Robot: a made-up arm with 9 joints. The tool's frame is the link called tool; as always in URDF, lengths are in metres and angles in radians. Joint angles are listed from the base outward. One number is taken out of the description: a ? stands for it. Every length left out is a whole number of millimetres.
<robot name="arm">
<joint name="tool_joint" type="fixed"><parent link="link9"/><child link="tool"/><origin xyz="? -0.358 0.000" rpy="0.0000 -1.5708 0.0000"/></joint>
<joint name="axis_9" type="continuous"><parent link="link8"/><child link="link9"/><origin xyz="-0.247 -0.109 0.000" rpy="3.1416 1.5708 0.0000"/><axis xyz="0 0 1"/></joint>
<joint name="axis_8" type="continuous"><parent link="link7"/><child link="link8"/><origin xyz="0.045 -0.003 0.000" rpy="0.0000 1.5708 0.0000"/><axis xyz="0 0 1"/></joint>
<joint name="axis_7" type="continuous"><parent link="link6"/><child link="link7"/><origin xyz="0.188 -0.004 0.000" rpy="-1.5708 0.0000 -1.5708"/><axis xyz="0 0 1"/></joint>
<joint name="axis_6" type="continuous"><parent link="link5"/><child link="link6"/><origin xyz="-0.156 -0.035 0.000" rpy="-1.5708 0.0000 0.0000"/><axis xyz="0 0 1"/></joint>
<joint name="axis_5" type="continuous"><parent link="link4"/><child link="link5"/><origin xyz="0.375 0.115 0.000" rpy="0.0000 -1.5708 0.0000"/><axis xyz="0 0 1"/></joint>
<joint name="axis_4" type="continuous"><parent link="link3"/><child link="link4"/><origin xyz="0.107 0.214 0.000" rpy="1.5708 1.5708 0.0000"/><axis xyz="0 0 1"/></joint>
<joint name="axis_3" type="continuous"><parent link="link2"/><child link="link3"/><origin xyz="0.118 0.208 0.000" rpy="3.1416 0.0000 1.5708"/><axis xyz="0 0 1"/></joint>
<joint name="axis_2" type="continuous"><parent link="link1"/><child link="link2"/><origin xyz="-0.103 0.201 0.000" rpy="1.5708 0.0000 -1.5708"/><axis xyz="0 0 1"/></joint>
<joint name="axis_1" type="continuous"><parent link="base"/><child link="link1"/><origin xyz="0.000 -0.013 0.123" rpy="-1.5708 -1.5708 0.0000"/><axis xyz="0 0 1"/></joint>
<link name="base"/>
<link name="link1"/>
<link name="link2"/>
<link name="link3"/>
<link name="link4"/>
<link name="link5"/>
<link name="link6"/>
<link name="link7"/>
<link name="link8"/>
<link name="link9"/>
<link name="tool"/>
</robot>
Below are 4 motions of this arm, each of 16 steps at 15 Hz.
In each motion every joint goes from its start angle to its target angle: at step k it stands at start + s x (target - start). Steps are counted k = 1, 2, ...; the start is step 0. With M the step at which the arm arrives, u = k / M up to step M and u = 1 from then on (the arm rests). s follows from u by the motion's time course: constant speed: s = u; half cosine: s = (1 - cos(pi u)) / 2; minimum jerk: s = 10 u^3 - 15 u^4 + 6 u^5.
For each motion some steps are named. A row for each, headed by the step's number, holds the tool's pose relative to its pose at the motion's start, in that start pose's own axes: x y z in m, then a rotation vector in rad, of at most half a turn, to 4 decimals.
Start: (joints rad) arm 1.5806 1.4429 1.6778 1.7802 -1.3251 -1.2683 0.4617 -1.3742 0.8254
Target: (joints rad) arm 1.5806 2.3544 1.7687 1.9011 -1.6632 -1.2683 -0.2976 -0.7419 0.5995
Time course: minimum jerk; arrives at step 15
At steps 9, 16:
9: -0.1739 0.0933 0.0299 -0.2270 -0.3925 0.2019
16: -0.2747 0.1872 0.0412 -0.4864 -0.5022 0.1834

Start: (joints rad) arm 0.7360 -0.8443 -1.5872 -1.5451 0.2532 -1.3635 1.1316 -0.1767 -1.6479
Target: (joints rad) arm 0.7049 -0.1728 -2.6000 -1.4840 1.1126 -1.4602 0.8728 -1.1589 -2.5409
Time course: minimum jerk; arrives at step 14
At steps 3, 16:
3: 0.0904 -0.0011 -0.0154 -0.0238 0.1691 0.0485
16: 0.2968 0.3569 -0.8003 0.2514 1.9930 1.3389

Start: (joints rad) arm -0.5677 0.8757 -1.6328 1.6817 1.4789 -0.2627 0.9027 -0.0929 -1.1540
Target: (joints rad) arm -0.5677 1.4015 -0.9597 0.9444 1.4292 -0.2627 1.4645 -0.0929 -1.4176
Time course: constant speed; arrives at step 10
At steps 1, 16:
1: -0.0094 0.0059 -0.0404 0.0318 0.0767 0.0150
16: -0.2233 0.0579 -0.3790 0.3124 0.7655 0.1037

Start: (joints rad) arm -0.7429 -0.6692 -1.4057 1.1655 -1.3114 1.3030 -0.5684 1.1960 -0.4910
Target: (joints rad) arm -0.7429 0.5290 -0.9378 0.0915 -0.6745 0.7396 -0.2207 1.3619 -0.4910
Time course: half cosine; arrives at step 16
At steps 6, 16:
6: -0.0462 -0.1677 0.2184 -0.4681 -0.1361 -0.2394
16: -0.2128 -0.1260 0.5610 -1.3136 -0.2197 -0.8827

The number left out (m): -0.087
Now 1 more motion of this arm.
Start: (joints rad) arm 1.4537 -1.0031 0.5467 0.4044 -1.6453 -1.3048 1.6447 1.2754 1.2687
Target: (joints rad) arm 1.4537 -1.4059 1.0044 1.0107 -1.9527 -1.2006 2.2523 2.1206 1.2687
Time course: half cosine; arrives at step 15
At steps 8, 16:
8: 0.0930 0.2706 0.1872 0.2979 -0.0969 0.4338
16: 0.0809 0.4011 0.4242 0.4193 -0.2096 0.7179

